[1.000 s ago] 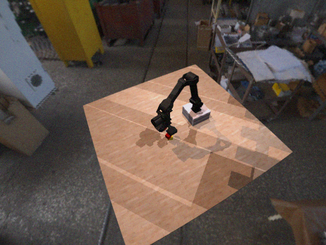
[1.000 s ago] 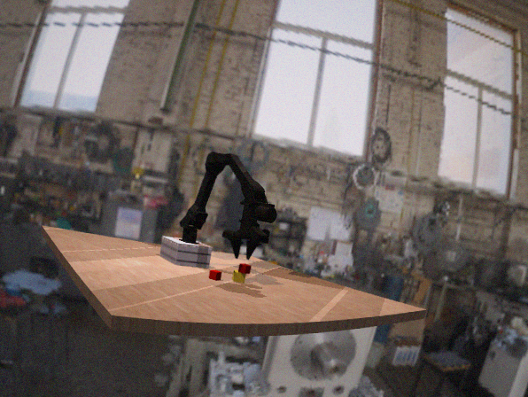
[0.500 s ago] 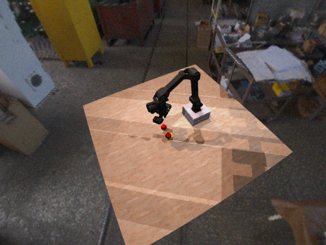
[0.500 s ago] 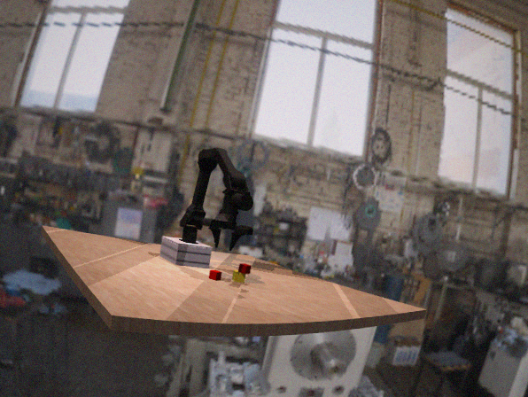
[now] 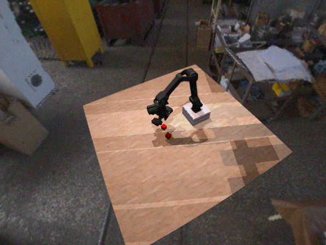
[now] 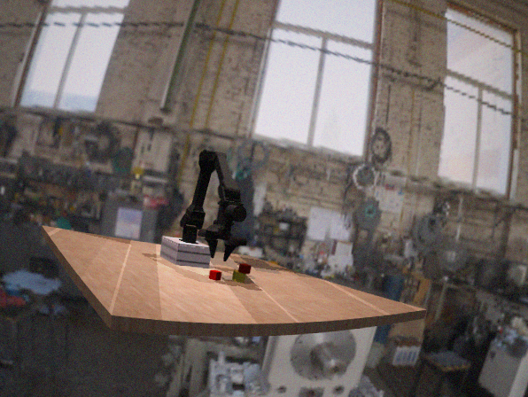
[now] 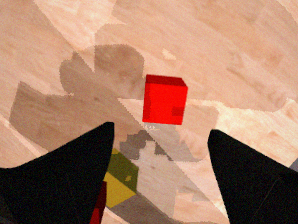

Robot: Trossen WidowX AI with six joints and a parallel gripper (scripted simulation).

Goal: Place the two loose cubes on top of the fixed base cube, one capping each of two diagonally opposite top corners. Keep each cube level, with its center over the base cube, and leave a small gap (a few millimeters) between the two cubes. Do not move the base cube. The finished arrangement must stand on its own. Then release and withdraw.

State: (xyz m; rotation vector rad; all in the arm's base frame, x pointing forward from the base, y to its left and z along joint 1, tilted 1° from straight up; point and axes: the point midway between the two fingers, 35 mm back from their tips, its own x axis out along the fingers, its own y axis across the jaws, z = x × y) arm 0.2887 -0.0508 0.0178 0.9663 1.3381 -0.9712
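Now: the yellow cube 11 cm to the left of my gripper tip, 6 cm below it and 1 cm ahead of it.
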